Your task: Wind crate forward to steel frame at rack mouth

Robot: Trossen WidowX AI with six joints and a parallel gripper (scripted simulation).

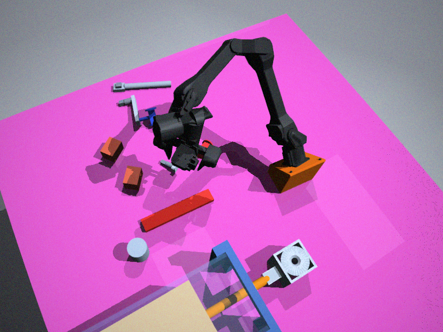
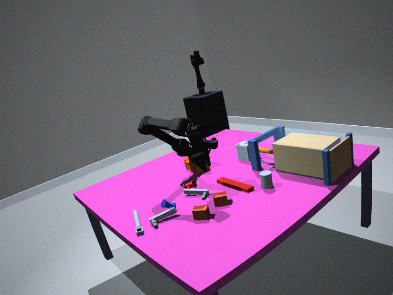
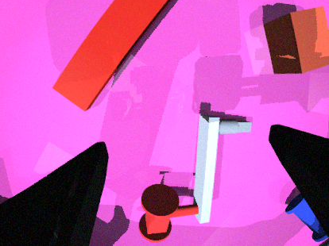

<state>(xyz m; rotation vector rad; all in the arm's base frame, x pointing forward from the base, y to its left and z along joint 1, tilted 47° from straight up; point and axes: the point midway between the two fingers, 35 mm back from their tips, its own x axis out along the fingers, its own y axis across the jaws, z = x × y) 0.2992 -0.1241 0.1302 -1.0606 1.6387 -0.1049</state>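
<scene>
Right now my gripper tip is 5 cm past the winch handle, 7 cm to the left of it and 9 cm above it. Also, from my gripper tip: red knob: 10 cm behind, 6 cm to the right, 9 cm below; blue steel frame: 6 cm ahead, 39 cm to the left, 1 cm below; red bar: 7 cm ahead, 8 cm to the left, 11 cm below.
</scene>
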